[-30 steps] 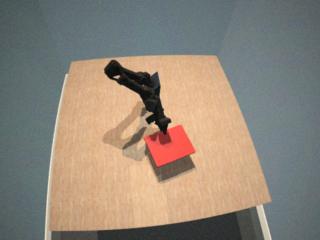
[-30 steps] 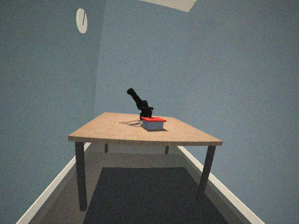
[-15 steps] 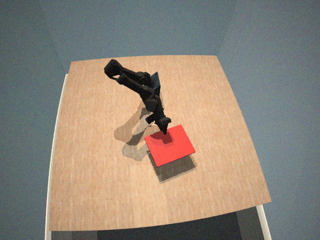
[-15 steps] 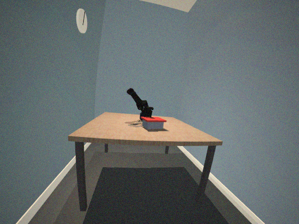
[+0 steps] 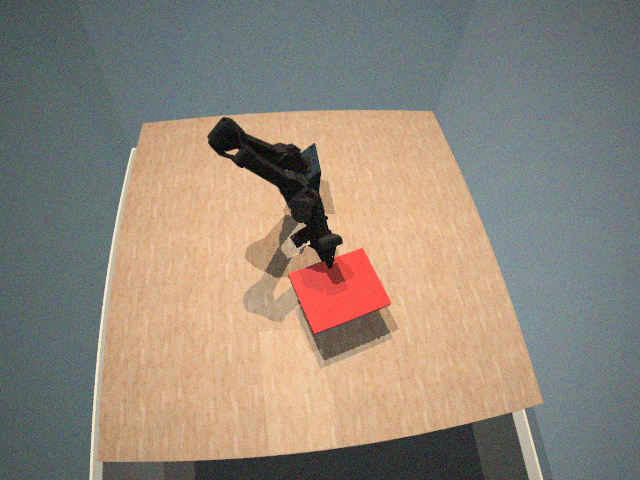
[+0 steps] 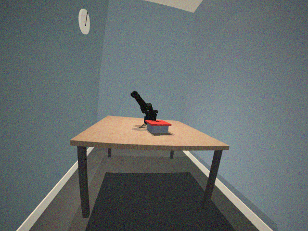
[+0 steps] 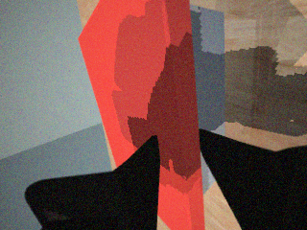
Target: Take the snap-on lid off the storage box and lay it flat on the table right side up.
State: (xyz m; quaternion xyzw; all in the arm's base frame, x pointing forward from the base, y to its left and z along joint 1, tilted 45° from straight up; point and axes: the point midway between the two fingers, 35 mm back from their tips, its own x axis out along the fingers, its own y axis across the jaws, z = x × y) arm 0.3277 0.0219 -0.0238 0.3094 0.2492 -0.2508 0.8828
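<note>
The red lid is 7 cm ahead of my gripper tip and 2 cm to the left of it. Round my gripper tip: grey-blue storage box (7 cm ahead, 4 cm below, 2 cm to the left).
</note>
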